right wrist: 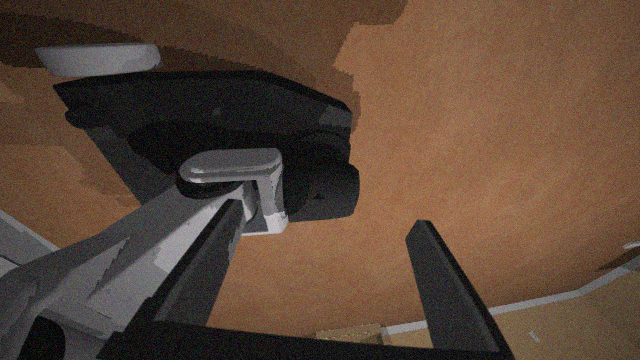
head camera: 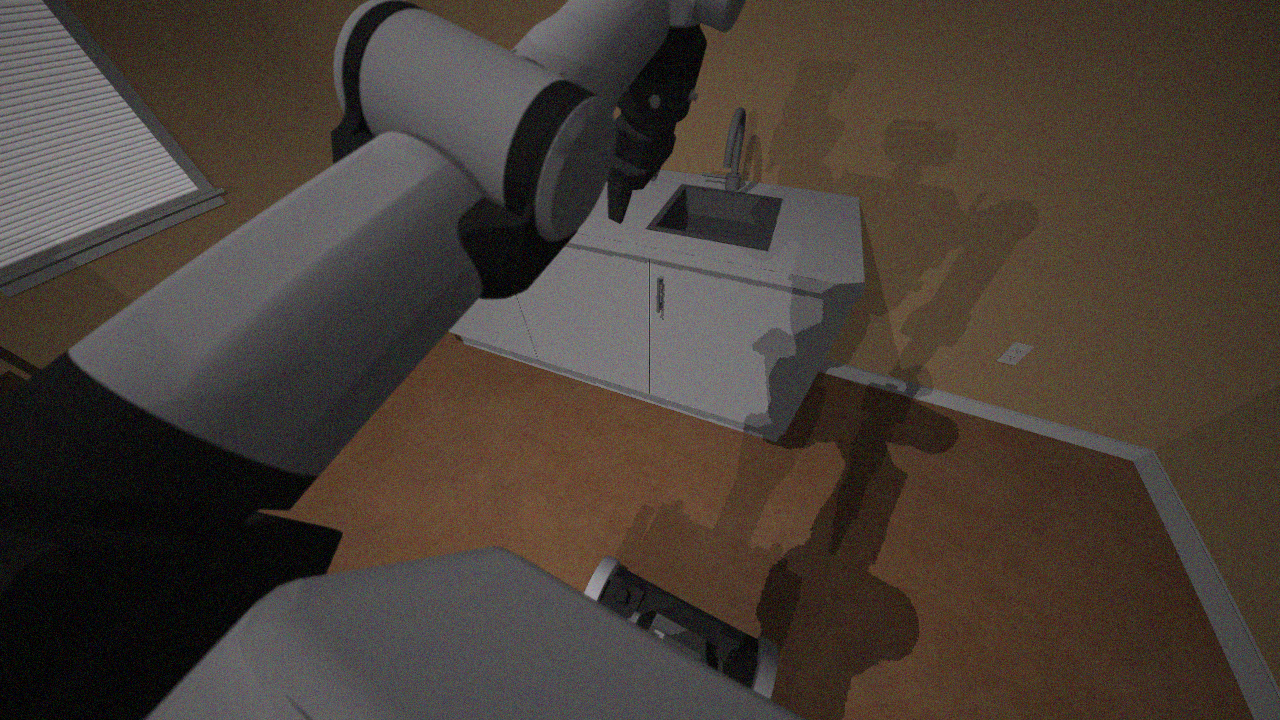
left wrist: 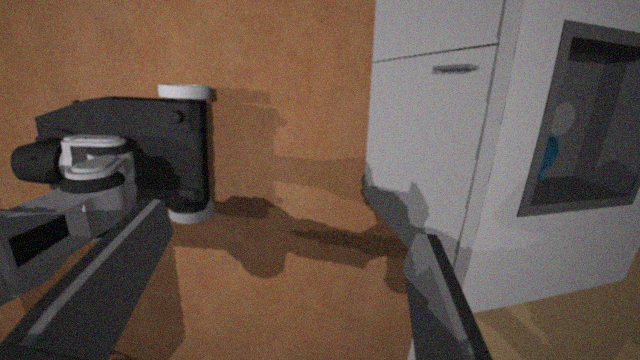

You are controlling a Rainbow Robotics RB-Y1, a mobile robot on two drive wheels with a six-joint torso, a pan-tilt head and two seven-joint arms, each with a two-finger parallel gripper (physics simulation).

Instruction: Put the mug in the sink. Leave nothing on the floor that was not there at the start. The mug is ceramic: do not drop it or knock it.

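Frame: origin at the robot's base, x ahead, y left, z up, level; centimetres.
Where they show: left gripper, between the fingertips: [head camera: 633,197] [left wrist: 288,233]; right gripper, between the fingertips: [right wrist: 328,220].
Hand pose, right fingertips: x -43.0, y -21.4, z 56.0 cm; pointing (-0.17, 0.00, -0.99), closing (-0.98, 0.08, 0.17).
After its pixels a point has its place.
The blue mug [left wrist: 550,152] {x 100.5, y 23.5, z 82.4 cm} lies inside the sink [head camera: 733,204] {x 119.8, y 30.1, z 87.6 cm} [left wrist: 575,206], by the basin's near wall. The rim hides much of it, so how it rests cannot be told. The mug does not show in the head view. My left gripper [head camera: 619,207] {x 34.0, y 27.1, z 123.6 cm} [left wrist: 288,233] {x 34.0, y 27.1, z 123.6 cm} is open with nothing between its fingers. It is apart from the mug, which shows beyond its right finger in the left wrist view. My right gripper [right wrist: 328,220] {x -43.0, y -21.4, z 56.0 cm} is open and empty over the floor, away from the sink.
The white counter [head camera: 827,246] {x 96.0, y -4.7, z 91.1 cm} [left wrist: 550,255] {x 101.1, y 0.0, z 91.1 cm} surrounds the sink, with a faucet [head camera: 735,147] behind the basin. My dark wheeled base [head camera: 680,626] [left wrist: 185,130] {x 2.5, y 12.4, z 21.2 cm} [right wrist: 225,95] {x -25.8, y -19.4, z 17.0 cm} stands in front of the cabinet. A tan box [right wrist: 350,331] {x -91.5, y 251.9, z 4.9 cm} stands near the wall in the right wrist view.
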